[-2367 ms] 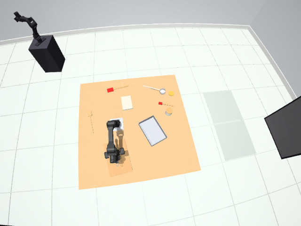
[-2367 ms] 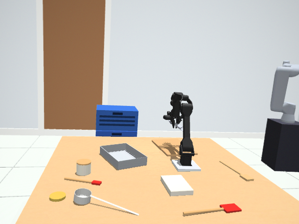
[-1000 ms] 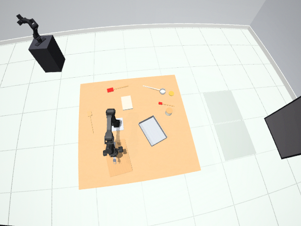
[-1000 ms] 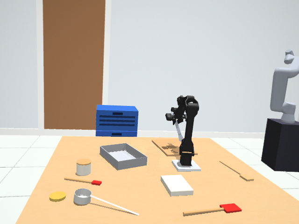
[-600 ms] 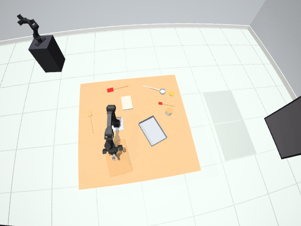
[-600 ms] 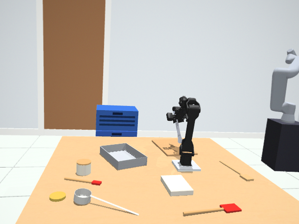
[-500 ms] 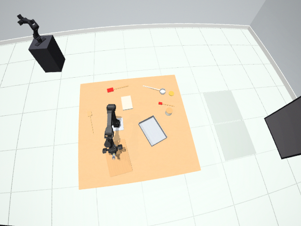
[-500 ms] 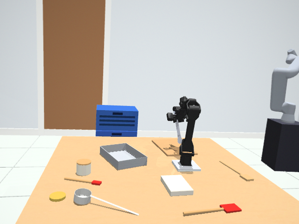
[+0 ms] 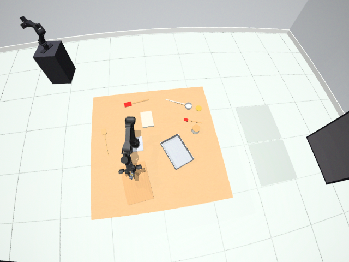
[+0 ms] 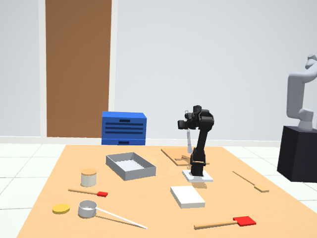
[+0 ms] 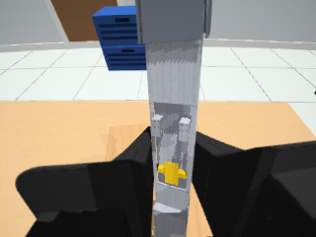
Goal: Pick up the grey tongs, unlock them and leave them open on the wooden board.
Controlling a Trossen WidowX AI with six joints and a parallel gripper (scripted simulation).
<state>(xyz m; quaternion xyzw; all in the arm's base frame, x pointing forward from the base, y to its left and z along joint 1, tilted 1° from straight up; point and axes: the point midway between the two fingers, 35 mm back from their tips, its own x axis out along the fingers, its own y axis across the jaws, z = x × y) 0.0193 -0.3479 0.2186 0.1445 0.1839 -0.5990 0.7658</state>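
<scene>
The wooden board lies 210 mm below my gripper tip and 10 mm to the left of it. The rest, counted from my gripper tip: grey roasting tin (390 mm ahead, 300 mm to the left, 190 mm below); white block (670 mm to the left, 210 mm below, 90 mm ahead); lidded jar (590 mm ahead, 530 mm to the left, 190 mm below).
</scene>
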